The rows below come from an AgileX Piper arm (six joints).
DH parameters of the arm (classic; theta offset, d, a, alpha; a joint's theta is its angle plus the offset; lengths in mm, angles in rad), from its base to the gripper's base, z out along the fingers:
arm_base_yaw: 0 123 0 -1.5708
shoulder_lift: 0.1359 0 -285.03 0
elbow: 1.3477 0 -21.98 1.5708
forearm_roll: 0 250.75 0 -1.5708
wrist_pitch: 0 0 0 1.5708
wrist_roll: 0 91 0 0
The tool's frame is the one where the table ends.
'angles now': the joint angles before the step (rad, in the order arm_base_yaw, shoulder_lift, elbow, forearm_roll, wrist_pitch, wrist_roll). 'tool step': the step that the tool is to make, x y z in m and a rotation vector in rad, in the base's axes. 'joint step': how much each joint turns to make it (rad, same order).
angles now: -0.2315, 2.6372, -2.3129, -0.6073, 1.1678, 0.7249
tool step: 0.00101, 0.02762, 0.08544, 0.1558, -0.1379, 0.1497
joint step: 0.0182, -0.1716, -0.0123, 0.2375, -0.0001, -0.1925
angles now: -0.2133, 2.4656, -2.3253, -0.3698, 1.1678, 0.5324
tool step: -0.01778, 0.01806, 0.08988, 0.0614, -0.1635, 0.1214
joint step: 0.0038, -0.1787, -0.0031, 0.1495, -0.0001, -0.1293
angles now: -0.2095, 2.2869, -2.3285, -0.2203, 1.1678, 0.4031
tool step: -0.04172, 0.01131, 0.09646, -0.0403, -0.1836, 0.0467
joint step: 0.0000, -0.2021, 0.0046, 0.0292, 0.0000, -0.0508
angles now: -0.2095, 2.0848, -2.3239, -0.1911, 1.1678, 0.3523
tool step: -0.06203, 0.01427, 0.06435, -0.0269, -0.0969, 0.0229
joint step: 0.0000, -0.2385, 0.1337, 0.0130, 0.0000, -0.0261
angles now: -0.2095, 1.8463, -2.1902, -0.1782, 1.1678, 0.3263
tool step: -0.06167, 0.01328, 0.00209, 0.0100, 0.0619, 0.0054
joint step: 0.0000, -0.2442, 0.3058, 0.0019, -0.0001, -0.0068
